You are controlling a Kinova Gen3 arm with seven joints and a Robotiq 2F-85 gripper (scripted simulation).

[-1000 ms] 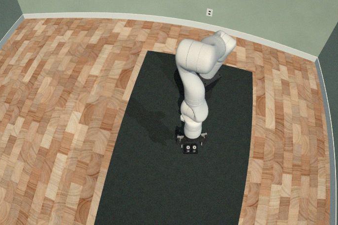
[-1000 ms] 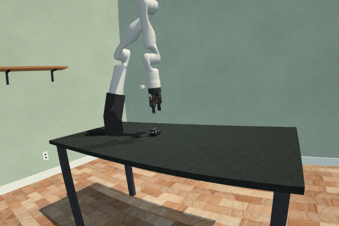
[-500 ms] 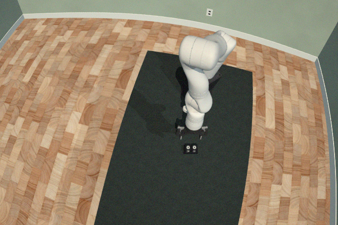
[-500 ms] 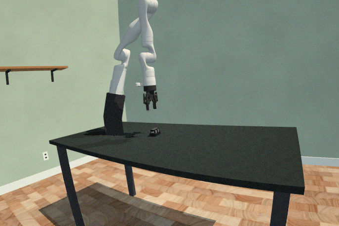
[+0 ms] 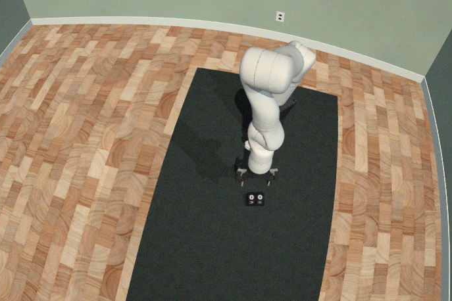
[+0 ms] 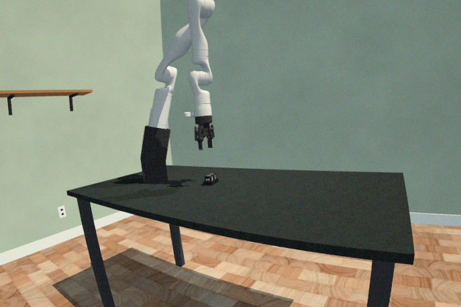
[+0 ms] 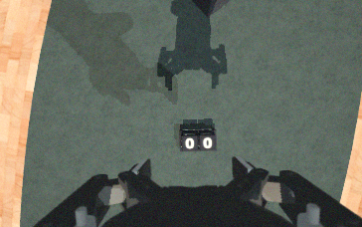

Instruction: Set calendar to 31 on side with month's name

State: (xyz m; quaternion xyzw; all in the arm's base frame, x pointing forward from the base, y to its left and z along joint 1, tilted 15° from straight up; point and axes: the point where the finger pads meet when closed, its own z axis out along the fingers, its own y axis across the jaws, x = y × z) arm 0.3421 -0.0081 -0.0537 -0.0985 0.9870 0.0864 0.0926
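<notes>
The black calendar tray lies 16 cm below my hand and 2 cm to the left of it.
</notes>
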